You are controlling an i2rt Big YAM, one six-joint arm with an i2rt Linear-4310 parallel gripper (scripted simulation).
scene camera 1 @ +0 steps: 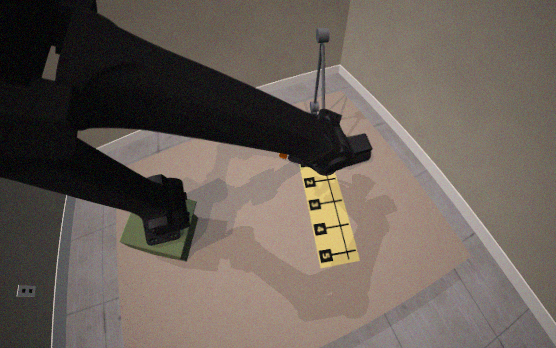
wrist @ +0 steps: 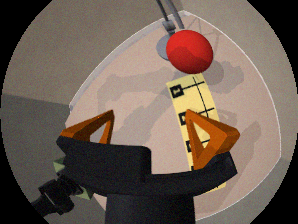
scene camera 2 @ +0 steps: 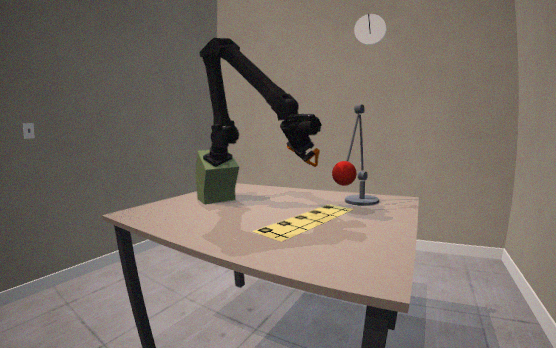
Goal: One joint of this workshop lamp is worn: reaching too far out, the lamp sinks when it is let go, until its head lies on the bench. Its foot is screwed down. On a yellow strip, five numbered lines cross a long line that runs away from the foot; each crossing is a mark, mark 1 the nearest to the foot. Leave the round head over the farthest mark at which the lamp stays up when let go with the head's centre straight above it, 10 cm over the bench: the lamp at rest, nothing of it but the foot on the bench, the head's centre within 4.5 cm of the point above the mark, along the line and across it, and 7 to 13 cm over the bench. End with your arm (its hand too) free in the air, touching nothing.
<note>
The pictures show: my gripper and a yellow strip.
</note>
